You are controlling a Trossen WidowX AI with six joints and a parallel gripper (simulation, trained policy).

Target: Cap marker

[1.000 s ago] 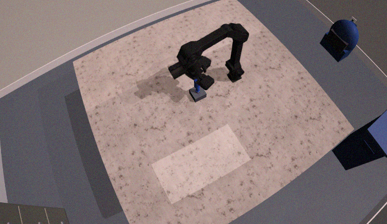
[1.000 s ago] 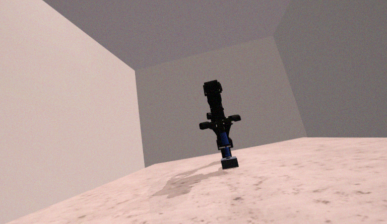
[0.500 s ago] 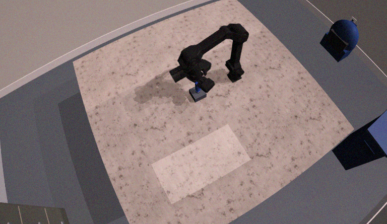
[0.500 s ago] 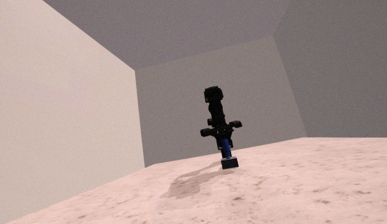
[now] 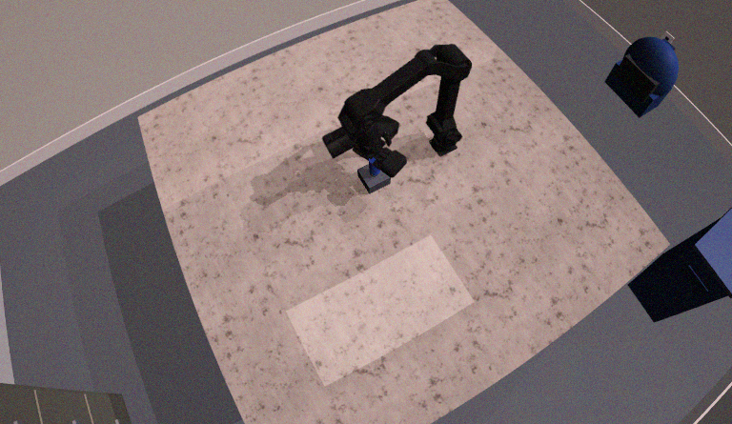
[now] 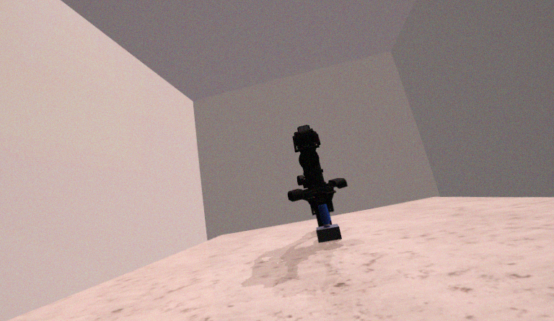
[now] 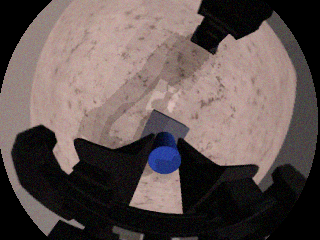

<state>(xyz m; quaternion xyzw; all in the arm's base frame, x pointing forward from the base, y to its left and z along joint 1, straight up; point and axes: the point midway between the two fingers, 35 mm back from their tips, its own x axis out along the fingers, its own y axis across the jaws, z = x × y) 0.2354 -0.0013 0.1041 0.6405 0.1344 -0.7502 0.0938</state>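
My gripper tip is 50 mm above the dark grey holder block and 10 mm short of it. Round my gripper tip: blue cap: 10 mm ahead, 10 mm above.
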